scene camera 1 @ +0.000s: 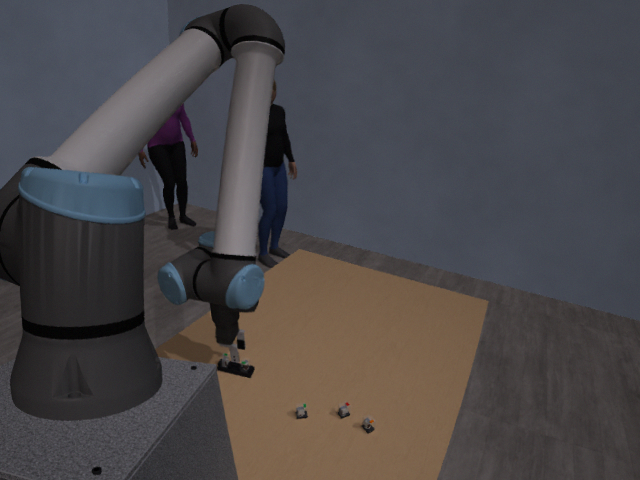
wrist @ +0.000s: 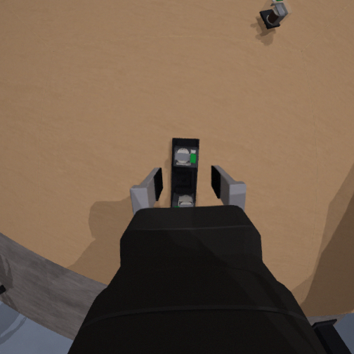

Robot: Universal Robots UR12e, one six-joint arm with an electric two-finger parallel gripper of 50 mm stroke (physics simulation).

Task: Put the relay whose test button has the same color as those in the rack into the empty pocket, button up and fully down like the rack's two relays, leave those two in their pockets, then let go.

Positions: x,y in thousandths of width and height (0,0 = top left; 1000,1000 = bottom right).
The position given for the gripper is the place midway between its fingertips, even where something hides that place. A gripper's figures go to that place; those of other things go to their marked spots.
Labels:
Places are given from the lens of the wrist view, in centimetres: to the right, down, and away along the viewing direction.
gripper (wrist: 527,499): 1, 0, 17
black rack (wrist: 518,507): 1, 1, 24

